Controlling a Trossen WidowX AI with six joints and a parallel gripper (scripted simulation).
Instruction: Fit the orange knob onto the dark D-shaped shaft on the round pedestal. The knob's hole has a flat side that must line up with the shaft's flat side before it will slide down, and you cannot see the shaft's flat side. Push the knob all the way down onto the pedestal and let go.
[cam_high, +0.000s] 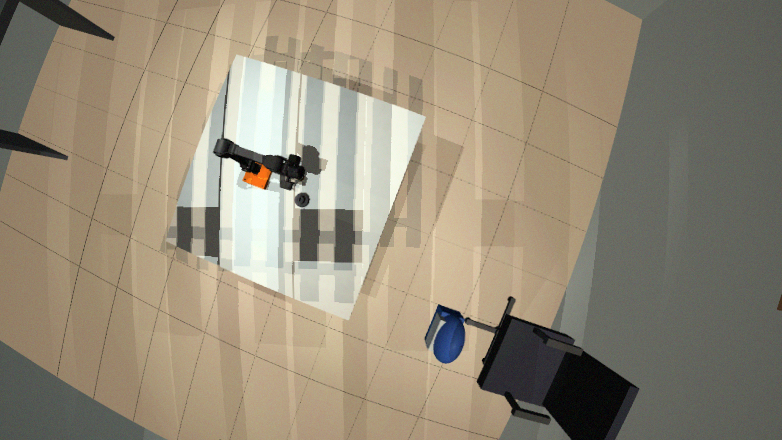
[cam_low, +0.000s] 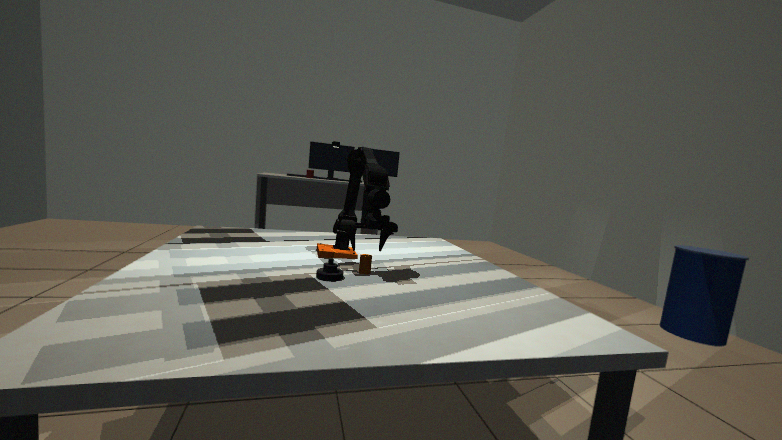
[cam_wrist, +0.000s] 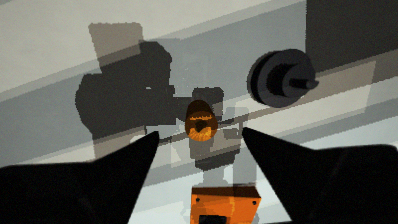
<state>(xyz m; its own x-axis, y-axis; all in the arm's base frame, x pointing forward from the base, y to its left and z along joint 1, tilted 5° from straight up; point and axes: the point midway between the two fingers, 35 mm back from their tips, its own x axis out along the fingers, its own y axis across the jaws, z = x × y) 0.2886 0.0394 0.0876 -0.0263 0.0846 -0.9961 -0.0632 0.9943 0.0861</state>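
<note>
My gripper tip is now 50 mm above the orange knob. The rest, counted from my gripper tip: round dark pedestal (120 mm to the right, 60 mm ahead, 50 mm below).
</note>
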